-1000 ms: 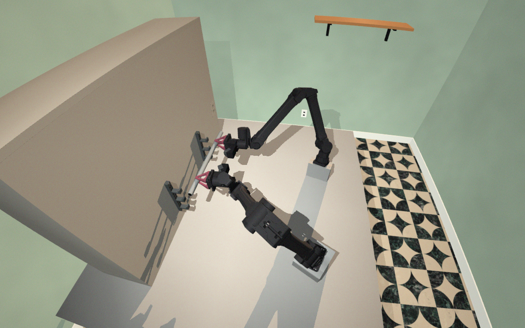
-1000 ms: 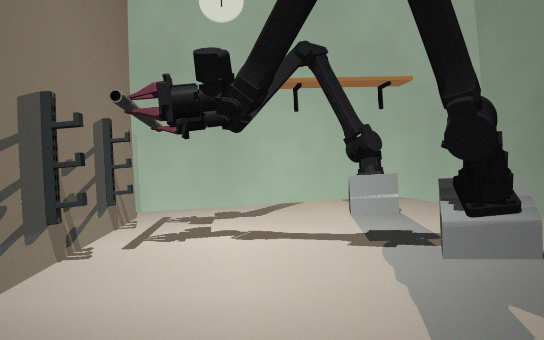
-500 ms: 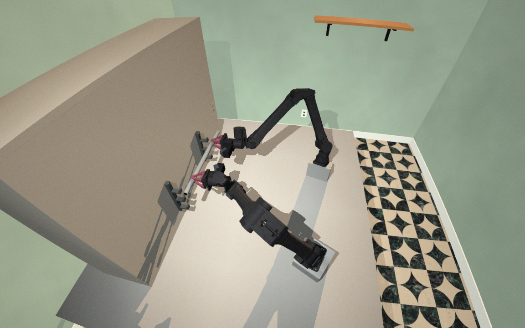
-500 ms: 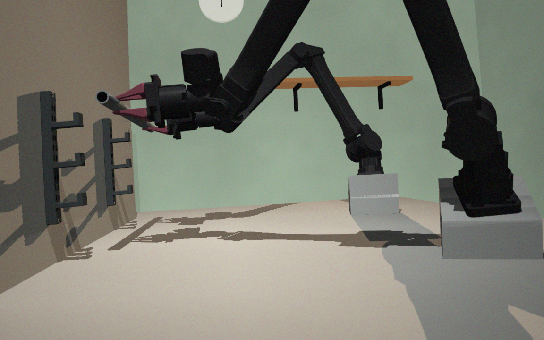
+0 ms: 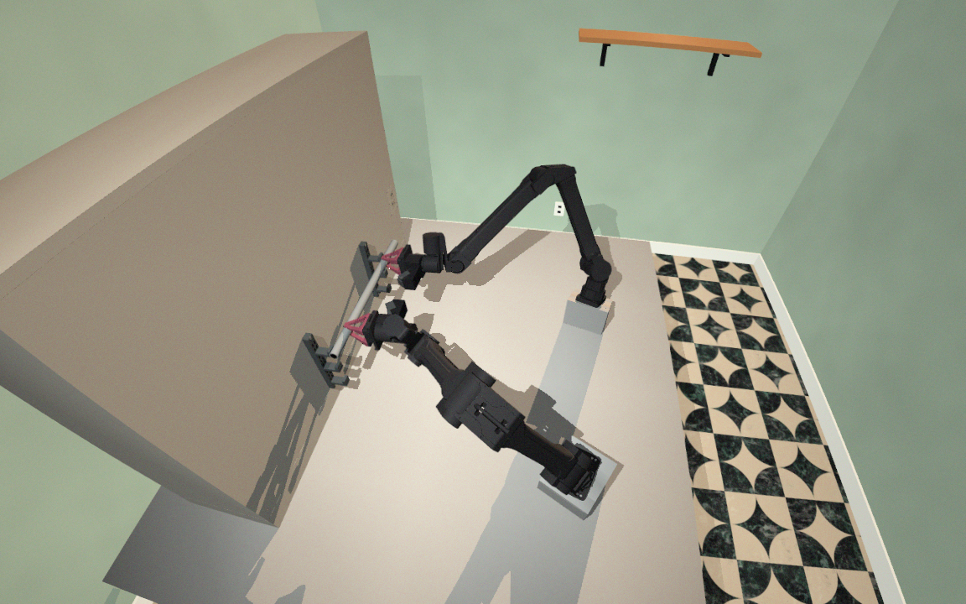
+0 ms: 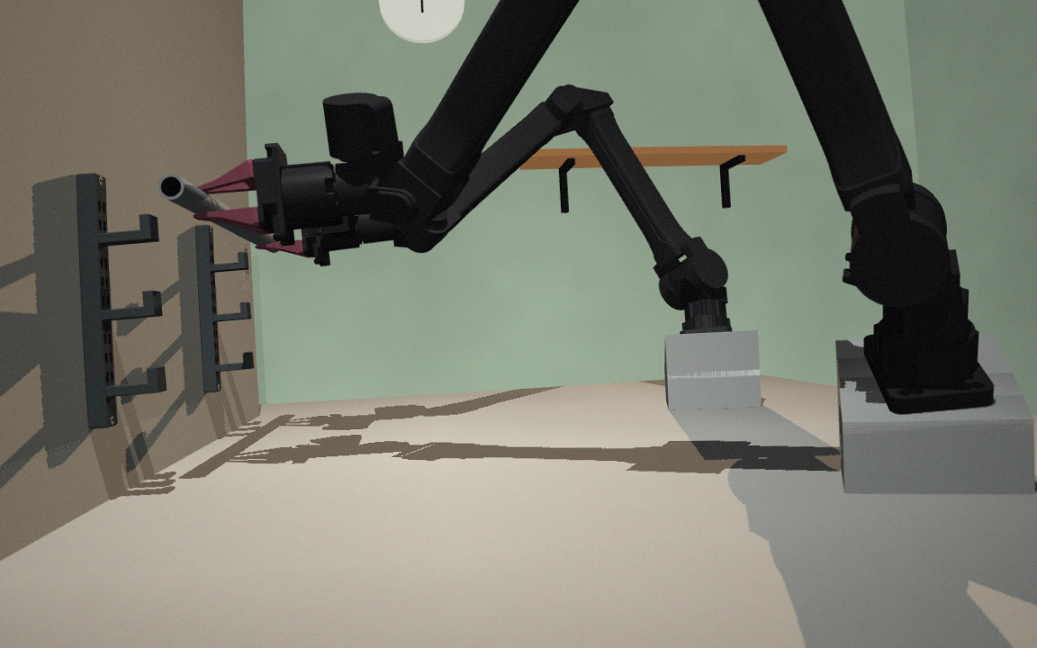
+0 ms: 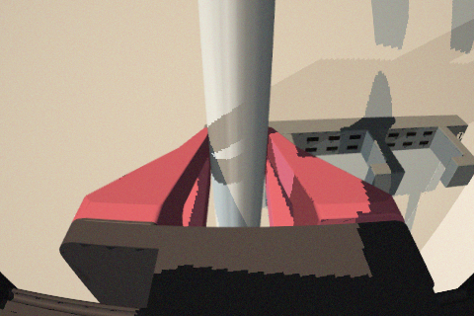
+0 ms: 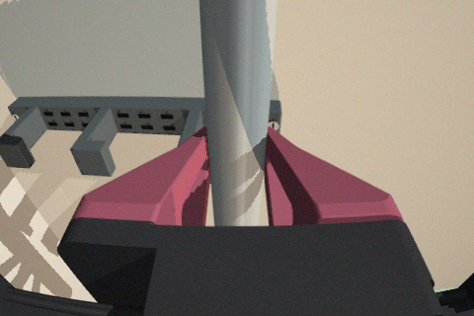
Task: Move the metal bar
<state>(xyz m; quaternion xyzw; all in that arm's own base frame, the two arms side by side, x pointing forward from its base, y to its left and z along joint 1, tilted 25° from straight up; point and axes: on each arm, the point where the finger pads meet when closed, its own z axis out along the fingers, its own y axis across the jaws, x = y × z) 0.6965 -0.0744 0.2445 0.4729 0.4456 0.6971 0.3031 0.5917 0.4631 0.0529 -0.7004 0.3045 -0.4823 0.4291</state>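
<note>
My left gripper is now 15 cm to the left of the grey metal bar and 1 cm short of it. Round my left hand: tall tan wall panel: 26 cm ahead, 15 cm above, 10 cm to the right.
</note>
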